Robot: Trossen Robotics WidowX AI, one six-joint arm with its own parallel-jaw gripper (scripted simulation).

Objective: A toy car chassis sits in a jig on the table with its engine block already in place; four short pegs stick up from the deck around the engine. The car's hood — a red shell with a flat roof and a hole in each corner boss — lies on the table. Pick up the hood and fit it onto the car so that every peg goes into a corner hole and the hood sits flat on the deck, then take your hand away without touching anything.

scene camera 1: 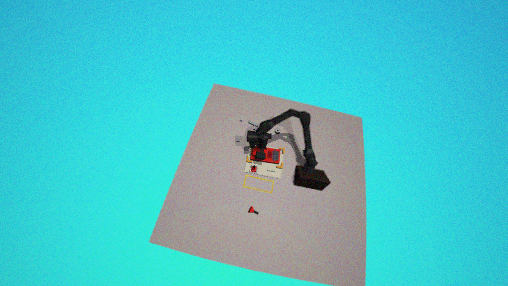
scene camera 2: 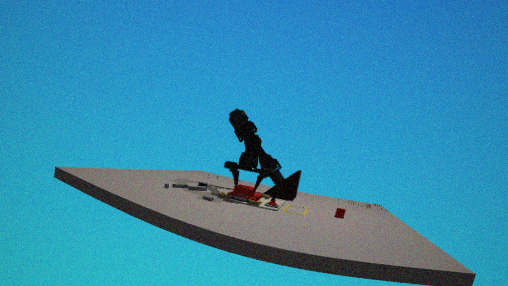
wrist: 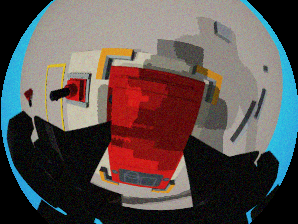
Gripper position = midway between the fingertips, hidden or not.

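In scene camera 2, the gripper (scene camera 2: 245,190). In the wrist view, the gripper (wrist: 149,131) carries a red hood (wrist: 151,122). A white jig (wrist: 94,66) there too.
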